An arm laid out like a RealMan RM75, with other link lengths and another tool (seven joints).
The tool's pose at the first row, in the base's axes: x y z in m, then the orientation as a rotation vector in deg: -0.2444, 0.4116, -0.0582, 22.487, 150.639, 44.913
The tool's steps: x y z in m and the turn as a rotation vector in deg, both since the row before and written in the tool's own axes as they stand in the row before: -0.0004, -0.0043, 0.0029, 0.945, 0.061, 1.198; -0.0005, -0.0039, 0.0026, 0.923, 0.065, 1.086; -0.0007, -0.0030, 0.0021, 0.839, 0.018, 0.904; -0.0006, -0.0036, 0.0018, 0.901, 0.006, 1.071; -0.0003, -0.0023, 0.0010, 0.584, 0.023, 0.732; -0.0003, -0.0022, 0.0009, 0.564, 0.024, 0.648; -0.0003, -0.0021, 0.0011, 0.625, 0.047, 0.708; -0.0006, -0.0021, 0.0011, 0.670, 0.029, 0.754; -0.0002, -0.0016, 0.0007, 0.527, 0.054, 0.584; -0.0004, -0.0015, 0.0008, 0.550, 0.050, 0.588; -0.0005, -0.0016, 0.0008, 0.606, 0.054, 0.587
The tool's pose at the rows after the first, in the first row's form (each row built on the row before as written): -0.2435, 0.4093, -0.0628, 24.342, 151.152, 44.099; -0.2427, 0.4071, -0.0669, 26.043, 151.640, 43.270; -0.2418, 0.4053, -0.0701, 27.491, 152.033, 42.465; -0.2413, 0.4029, -0.0734, 29.189, 152.421, 41.616; -0.2412, 0.4013, -0.0754, 30.338, 152.677, 41.080; -0.2412, 0.3998, -0.0772, 31.369, 152.923, 40.543; -0.2411, 0.3984, -0.0791, 32.494, 153.208, 39.950; -0.2408, 0.3969, -0.0810, 33.700, 153.485, 39.298; -0.2408, 0.3958, -0.0824, 34.631, 153.726, 38.794; -0.2406, 0.3947, -0.0838, 35.576, 153.968, 38.256; -0.2404, 0.3935, -0.0852, 36.534, 154.235, 37.643
